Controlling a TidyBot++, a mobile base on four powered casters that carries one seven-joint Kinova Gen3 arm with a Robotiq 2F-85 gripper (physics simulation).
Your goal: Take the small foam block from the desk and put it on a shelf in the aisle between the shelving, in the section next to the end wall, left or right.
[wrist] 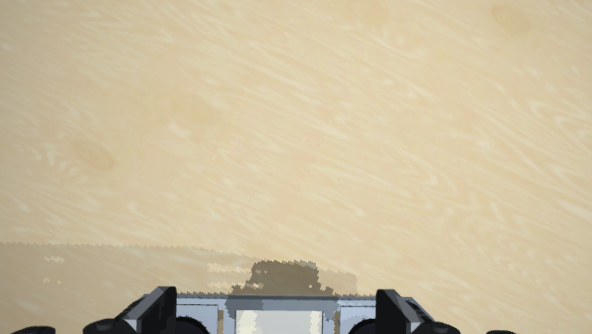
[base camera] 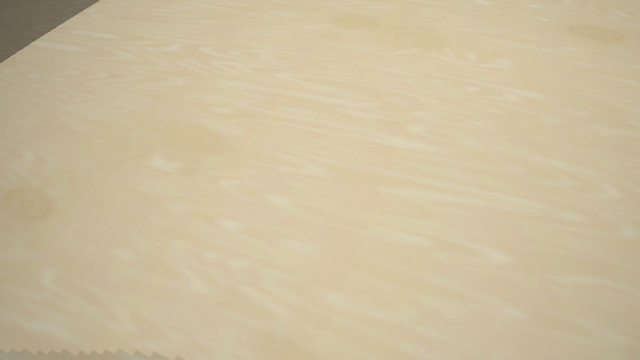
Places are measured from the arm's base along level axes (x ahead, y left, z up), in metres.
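Where they show: gripper, fingertip midpoint: (wrist: pixel 276 310).
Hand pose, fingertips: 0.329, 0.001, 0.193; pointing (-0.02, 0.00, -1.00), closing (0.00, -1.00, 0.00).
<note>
After its pixels a point has its place, as x, y, z.
The small foam block, the desk and the shelving do not show in either view. My gripper (wrist: pixel 276 310) {0.329, 0.001, 0.193} is at the bottom of the wrist view. Its two dark fingers stand wide apart, one to the left and one to the right. It is open, with no object held between the fingertips. The gripper does not show in the base camera view.
A pale wood-grained floor (base camera: pixel 320 175) {0.424, 0.011, -0.397} (wrist: pixel 300 125) {0.480, -0.035, -0.397} fills most of both views. A grey-brown area (base camera: pixel 30 22) {0.989, 0.713, -0.397} lies at the top left of the base camera view. A grey-blue structure (wrist: pixel 200 312), apparently my base, and shadows show low in the wrist view.
</note>
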